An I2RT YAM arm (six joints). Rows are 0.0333 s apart.
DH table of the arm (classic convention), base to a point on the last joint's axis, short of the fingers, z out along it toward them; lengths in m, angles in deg. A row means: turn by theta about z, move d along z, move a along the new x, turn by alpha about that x. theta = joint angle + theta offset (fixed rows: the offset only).
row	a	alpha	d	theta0
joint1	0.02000	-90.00	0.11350	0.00
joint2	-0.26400	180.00	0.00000	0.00
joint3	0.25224	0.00	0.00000	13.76
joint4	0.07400	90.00	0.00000	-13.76
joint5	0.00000	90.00	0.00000	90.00
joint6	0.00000	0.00	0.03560	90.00
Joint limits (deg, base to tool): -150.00..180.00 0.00..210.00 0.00..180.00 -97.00..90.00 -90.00..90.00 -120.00..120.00
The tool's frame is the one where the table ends.
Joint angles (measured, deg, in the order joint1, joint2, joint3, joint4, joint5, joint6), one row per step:
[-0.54, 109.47, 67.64, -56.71, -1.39, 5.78]
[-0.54, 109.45, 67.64, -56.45, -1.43, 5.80]
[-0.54, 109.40, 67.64, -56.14, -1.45, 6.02]
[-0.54, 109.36, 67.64, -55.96, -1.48, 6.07]
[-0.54, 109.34, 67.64, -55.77, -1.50, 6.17]
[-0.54, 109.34, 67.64, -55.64, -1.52, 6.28]
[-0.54, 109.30, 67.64, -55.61, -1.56, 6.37]
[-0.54, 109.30, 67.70, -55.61, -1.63, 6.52]
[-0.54, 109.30, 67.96, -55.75, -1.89, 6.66]
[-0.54, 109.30, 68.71, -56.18, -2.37, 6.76]
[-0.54, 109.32, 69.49, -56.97, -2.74, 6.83]
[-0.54, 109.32, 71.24, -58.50, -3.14, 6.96]
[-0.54, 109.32, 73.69, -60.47, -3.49, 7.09]
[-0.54, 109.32, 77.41, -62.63, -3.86, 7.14]
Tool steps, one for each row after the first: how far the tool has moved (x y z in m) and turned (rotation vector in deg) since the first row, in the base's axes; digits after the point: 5 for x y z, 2 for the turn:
[0.00048, 0.00002, 0.00003, 0.03, -0.28, -0.03]
[0.00105, 0.00003, 0.00021, 0.02, -0.63, -0.25]
[0.00138, 0.00004, 0.00037, 0.04, -0.85, -0.30]
[0.00173, 0.00005, 0.00042, 0.04, -1.06, -0.40]
[0.00198, 0.00006, 0.00039, 0.05, -1.19, -0.51]
[0.00202, 0.00009, 0.00059, 0.08, -1.26, -0.61]
[0.00226, 0.00013, 0.00081, 0.12, -1.31, -0.77]
[0.00302, 0.00028, 0.00180, 0.36, -1.43, -0.94]
[0.00514, 0.00056, 0.00467, 0.82, -1.75, -1.10]
[0.00666, 0.00078, 0.00766, 1.18, -1.71, -1.22]
[0.01037, 0.00099, 0.01459, 1.56, -1.93, -1.40]
[0.01551, 0.00116, 0.02442, 1.89, -2.40, -1.57]
[0.02409, 0.00131, 0.03955, 2.26, -3.96, -1.63]

